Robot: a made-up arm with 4 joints. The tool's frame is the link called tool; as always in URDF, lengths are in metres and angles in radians. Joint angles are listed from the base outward.
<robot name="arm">
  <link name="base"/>
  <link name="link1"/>
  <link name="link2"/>
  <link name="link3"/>
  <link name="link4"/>
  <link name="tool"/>
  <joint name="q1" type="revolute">
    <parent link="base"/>
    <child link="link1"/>
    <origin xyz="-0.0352 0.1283 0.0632" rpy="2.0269 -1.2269 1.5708"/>
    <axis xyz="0 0 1"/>
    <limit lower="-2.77" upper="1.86"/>
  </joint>
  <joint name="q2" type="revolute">
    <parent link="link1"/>
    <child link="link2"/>
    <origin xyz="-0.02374 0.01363 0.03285" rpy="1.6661 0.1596 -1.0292"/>
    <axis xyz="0 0 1"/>
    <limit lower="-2" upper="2.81"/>
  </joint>
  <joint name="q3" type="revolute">
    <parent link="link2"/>
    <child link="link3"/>
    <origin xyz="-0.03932 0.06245 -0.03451" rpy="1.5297 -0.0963 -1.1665"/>
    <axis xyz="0 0 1"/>
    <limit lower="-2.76" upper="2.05"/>
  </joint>
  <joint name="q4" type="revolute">
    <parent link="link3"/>
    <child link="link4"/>
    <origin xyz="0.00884 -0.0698 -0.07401" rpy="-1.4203 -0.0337 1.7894"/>
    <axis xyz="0 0 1"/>
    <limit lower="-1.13" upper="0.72"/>
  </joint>
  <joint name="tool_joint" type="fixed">
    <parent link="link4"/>
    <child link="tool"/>
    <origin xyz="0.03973 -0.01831 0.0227" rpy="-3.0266 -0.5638 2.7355"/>
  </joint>
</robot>
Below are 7 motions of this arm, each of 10 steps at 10 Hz.
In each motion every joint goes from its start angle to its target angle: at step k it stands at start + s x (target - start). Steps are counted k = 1, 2, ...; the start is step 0. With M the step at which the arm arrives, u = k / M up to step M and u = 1 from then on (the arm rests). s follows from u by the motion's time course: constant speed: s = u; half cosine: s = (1 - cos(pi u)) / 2; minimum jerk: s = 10 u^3 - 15 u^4 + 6 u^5.
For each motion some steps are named. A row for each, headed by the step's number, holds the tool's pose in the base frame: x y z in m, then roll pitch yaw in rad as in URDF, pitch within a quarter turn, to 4 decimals.
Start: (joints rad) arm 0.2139 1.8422 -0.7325 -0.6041
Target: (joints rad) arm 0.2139 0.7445 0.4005 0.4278
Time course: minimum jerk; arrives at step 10
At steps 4, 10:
4: 0.0689 0.0232 0.0552 -0.8585 -0.1811 -0.6949
10: 0.1149 0.1154 0.0689 0.3771 -1.2111 -0.9877

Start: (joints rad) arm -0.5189 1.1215 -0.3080 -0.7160
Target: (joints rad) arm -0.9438 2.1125 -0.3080 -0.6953
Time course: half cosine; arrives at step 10
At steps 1, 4, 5, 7, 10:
1: 0.0824 0.0872 0.1549 -1.6218 -0.3240 0.0110
4: 0.0532 0.0854 0.1749 -1.7495 -0.5356 -0.2005
5: 0.0370 0.0879 0.1826 -1.7872 -0.6556 -0.2994
7: 0.0036 0.0981 0.1915 -1.7948 -0.9042 -0.5095
10: -0.0203 0.1087 0.1922 -1.7078 -1.0834 -0.7206

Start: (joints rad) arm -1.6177 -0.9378 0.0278 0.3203
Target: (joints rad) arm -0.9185 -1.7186 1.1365 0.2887
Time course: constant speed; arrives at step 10
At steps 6, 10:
6: -0.0541 0.2115 0.0491 -0.3592 -0.9874 1.9200
10: -0.0622 0.1825 0.0889 2.2516 -1.3681 -0.5187

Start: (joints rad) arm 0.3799 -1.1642 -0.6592 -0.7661
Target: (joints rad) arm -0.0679 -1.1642 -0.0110 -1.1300
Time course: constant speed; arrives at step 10
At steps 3, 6, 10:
3: 0.0488 0.1986 0.1439 -0.9905 -0.6380 2.0885
6: 0.0445 0.1962 0.1464 -1.1918 -0.5506 2.1280
10: 0.0355 0.1916 0.1487 -1.4435 -0.4243 2.1555

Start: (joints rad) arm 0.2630 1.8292 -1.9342 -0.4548
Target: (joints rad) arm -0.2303 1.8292 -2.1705 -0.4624
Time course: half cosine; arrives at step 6
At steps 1, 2, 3, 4, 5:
1: 0.0093 0.0135 0.0036 -0.0586 1.1858 -0.8853
2: 0.0124 0.0113 0.0134 -0.0464 1.1299 -0.8747
3: 0.0162 0.0095 0.0270 -0.0313 1.0535 -0.8595
4: 0.0194 0.0091 0.0408 -0.0184 0.9772 -0.8434
5: 0.0214 0.0098 0.0509 -0.0105 0.9214 -0.8309

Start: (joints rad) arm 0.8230 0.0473 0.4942 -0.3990
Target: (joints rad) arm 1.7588 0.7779 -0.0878 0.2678
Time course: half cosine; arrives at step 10
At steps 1, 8, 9, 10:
1: 0.0876 0.1154 0.0614 0.2295 -0.8885 -0.5130
8: 0.0806 0.1548 -0.0379 0.4875 0.5458 -0.8387
9: 0.0762 0.1621 -0.0436 0.4721 0.6685 -0.8675
10: 0.0746 0.1648 -0.0454 0.4644 0.7108 -0.8790

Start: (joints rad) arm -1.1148 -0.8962 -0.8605 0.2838
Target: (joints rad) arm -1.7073 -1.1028 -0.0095 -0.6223
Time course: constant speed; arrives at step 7
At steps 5, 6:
5: 0.0067 0.2280 0.0055 -0.8544 0.6298 1.9809
6: 0.0029 0.2280 0.0071 -0.8788 0.7024 2.1390

